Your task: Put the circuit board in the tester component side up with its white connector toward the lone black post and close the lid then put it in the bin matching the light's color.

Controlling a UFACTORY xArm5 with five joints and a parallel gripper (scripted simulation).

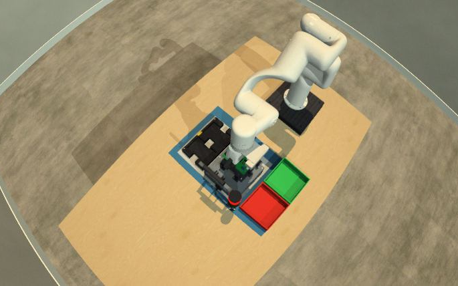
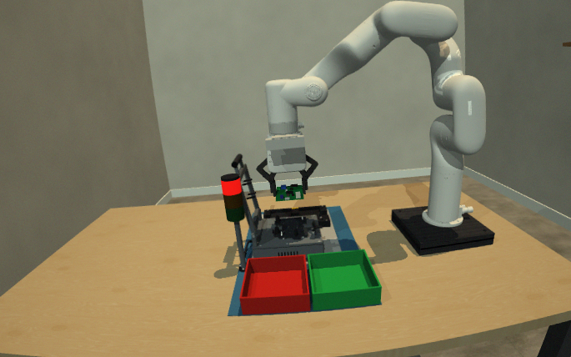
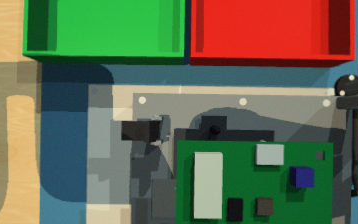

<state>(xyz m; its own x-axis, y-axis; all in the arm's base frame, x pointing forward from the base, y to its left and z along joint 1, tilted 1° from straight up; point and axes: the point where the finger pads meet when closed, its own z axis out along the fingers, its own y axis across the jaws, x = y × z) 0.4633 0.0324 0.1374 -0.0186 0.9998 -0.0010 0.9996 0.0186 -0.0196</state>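
My gripper is now 4 cm short of the red bin, 20 cm to the right of it and 17 cm above it. Also, from my hand: green bin (11 cm behind, 19 cm to the left, 17 cm below); tester lid (11 cm ahead); green circuit board (1 cm below).
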